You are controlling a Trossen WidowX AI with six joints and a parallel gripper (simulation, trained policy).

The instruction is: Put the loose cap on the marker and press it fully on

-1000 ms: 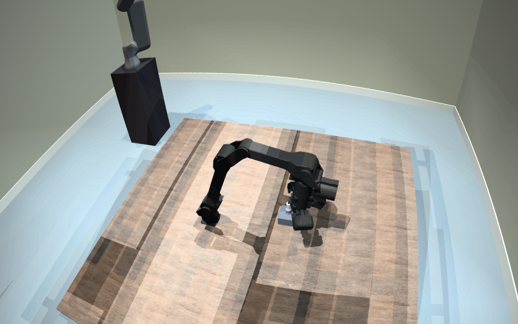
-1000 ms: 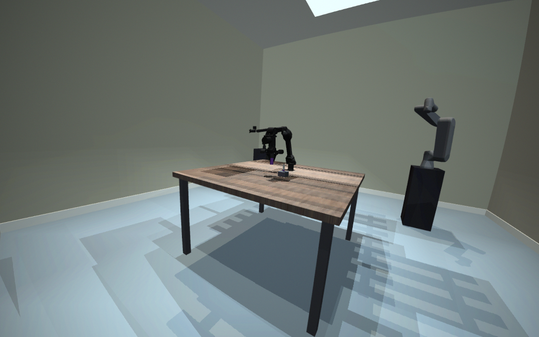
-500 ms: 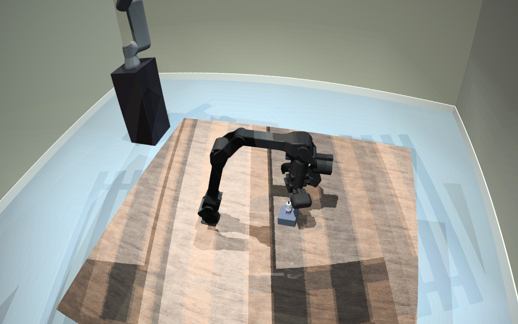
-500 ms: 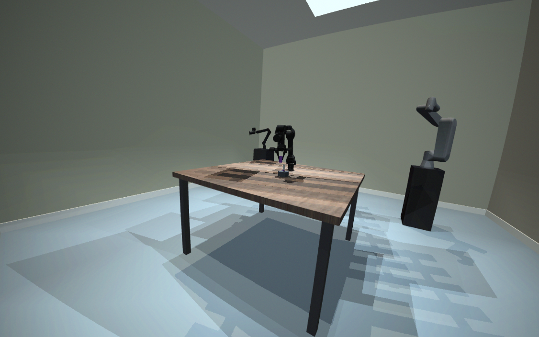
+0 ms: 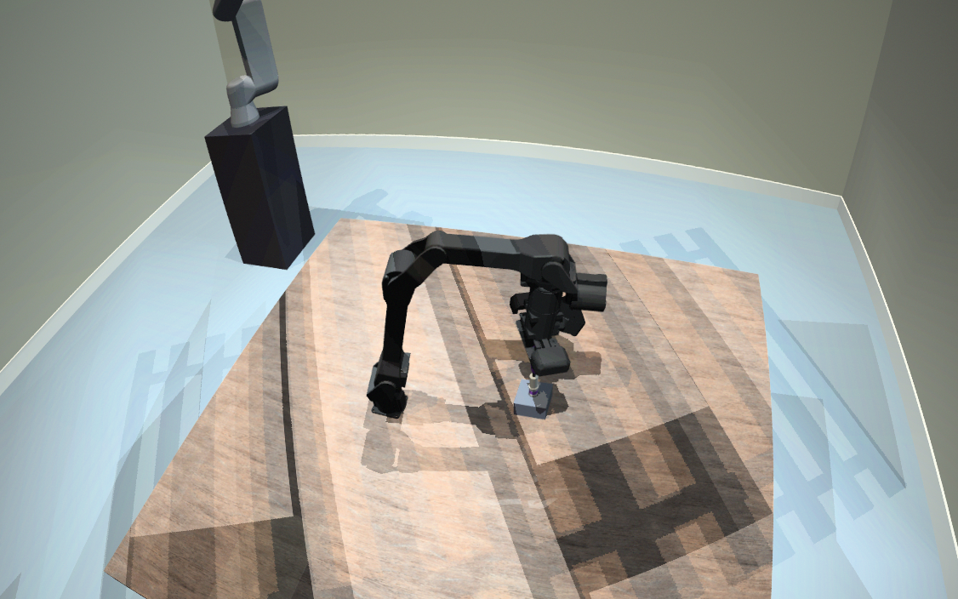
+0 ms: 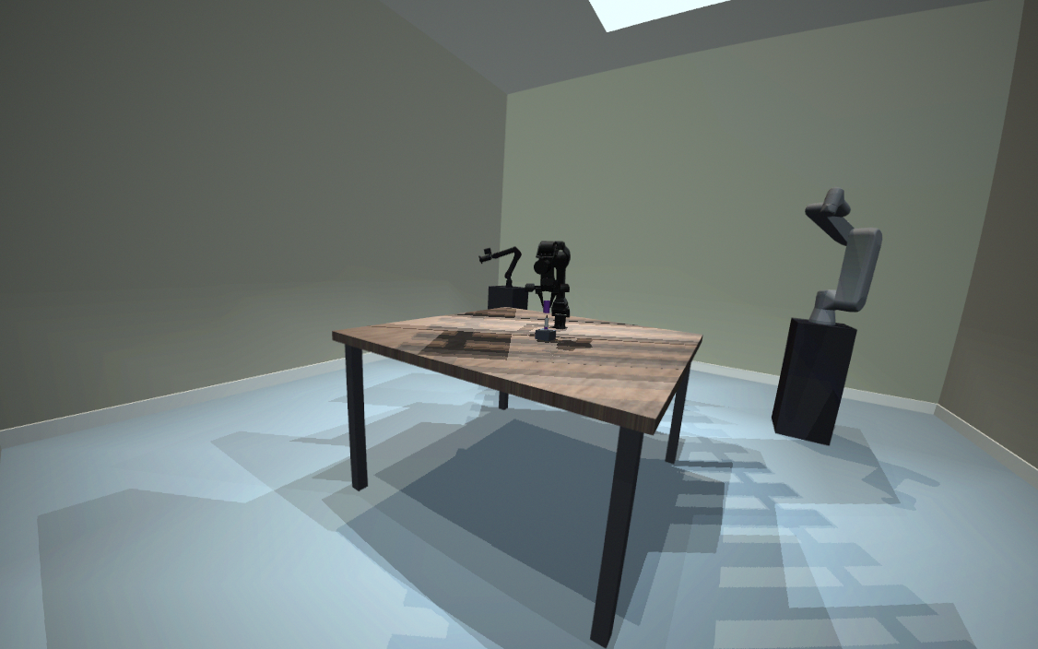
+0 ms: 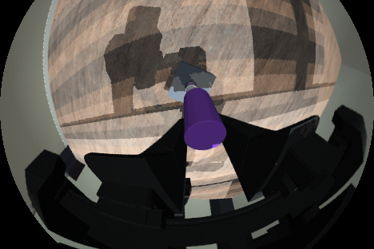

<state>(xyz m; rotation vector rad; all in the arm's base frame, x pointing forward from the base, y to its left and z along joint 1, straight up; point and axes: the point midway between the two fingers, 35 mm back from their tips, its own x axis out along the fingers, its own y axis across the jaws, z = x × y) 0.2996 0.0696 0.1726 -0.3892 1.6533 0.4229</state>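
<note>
Right now my gripper tip is 120 mm above the grey holder block. The rest, counted from my gripper tip: purple cap (10 mm ahead).
</note>
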